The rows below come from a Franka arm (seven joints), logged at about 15 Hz.
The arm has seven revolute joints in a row. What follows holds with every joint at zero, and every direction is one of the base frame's.
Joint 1 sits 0.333 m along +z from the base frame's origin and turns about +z.
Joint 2 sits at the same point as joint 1 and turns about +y.
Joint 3 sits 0.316 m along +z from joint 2 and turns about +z.
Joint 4 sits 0.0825 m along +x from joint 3 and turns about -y.
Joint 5 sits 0.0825 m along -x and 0.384 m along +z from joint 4 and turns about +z.
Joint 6 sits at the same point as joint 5 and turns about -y.
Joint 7 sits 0.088 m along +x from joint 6 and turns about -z.
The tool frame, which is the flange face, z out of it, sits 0.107 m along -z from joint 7; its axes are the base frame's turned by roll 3.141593, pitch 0 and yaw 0 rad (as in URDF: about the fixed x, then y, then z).
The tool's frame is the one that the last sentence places.
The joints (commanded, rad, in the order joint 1, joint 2, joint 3, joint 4, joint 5, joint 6, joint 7), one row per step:
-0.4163 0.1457 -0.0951 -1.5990 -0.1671 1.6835 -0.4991
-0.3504 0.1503 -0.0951 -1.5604 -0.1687 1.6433 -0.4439
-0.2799 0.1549 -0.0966 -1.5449 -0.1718 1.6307 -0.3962
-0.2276 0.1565 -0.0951 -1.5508 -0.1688 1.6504 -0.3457
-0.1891 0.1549 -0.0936 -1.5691 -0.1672 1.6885 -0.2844
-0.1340 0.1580 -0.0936 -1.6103 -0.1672 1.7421 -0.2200
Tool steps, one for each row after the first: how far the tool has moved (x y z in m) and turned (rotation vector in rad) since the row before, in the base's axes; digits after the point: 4 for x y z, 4 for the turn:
0.0187 0.0344 0.0124 -0.0078 -0.0010 0.0053
0.0181 0.0371 0.0036 -0.0095 -0.0038 0.0206
0.0139 0.0301 -0.0023 -0.0068 -0.0200 0.0073
0.0101 0.0228 -0.0047 -0.0092 -0.0304 -0.0139
0.0118 0.0323 -0.0171 -0.0055 -0.0192 0.0007

